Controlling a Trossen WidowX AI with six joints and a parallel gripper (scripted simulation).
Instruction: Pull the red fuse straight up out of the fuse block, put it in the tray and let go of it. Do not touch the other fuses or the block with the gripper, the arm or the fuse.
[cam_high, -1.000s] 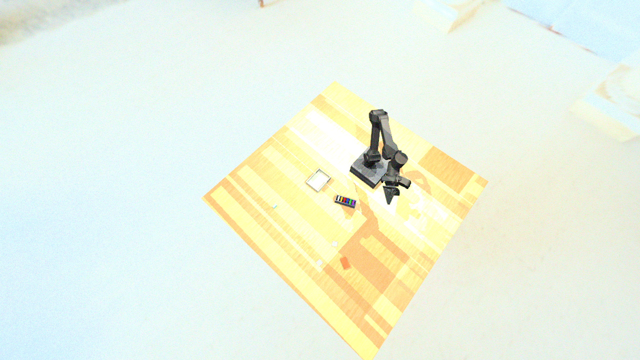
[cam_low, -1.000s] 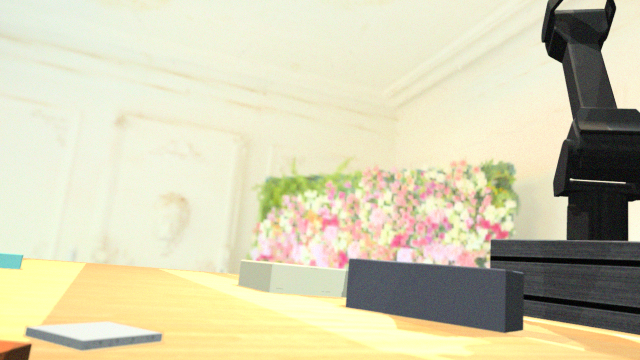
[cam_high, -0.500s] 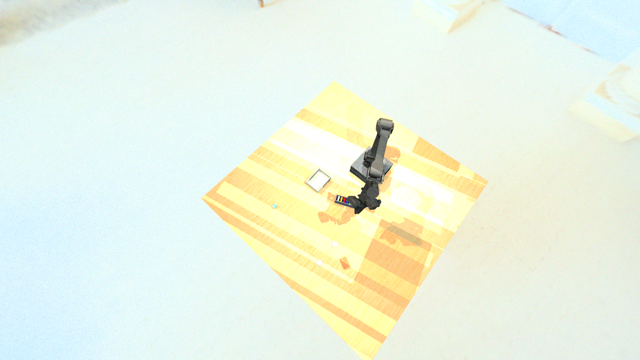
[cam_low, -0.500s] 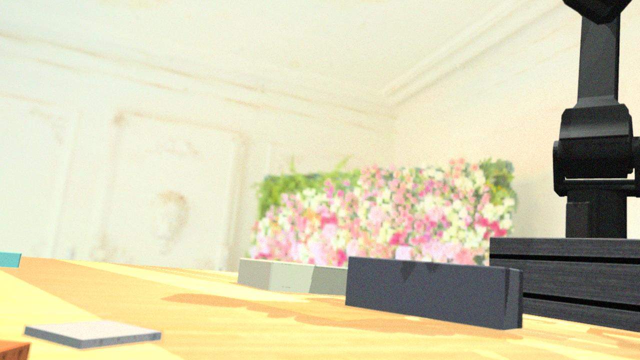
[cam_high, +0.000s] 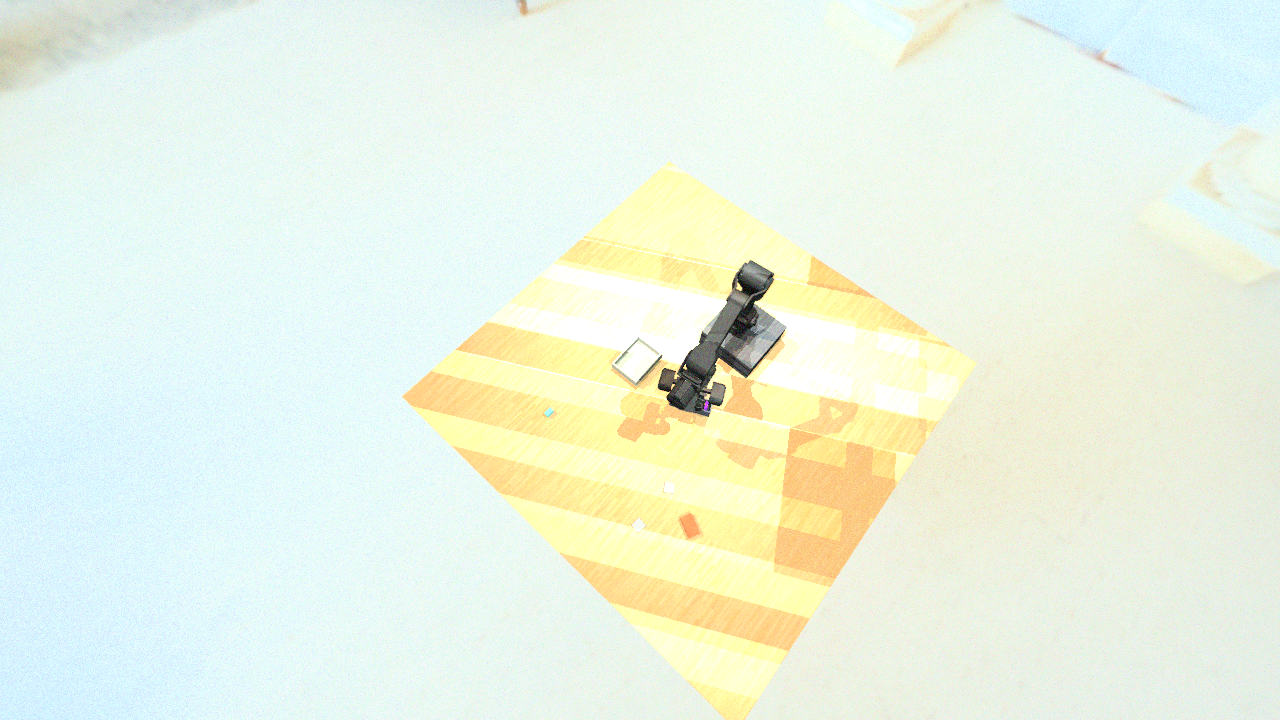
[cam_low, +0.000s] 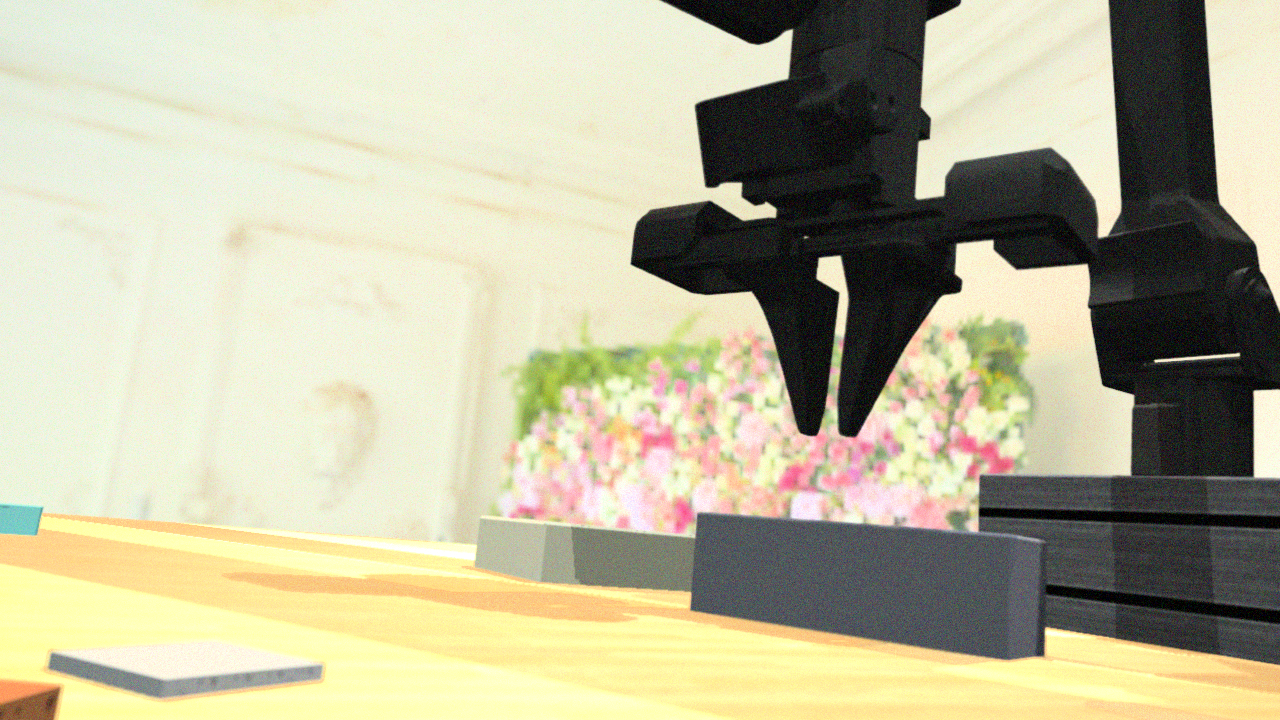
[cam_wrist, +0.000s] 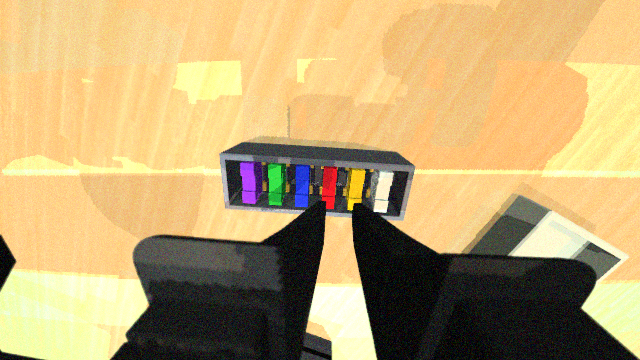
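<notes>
Right now the red fuse is 50 mm below my gripper tip and 10 mm behind it. Round my gripper tip: yellow fuse (50 mm below, 10 mm to the right); then blue fuse (50 mm below, 20 mm to the left, 10 mm behind); then white fuse (50 mm below, 30 mm to the right, 10 mm ahead).
</notes>
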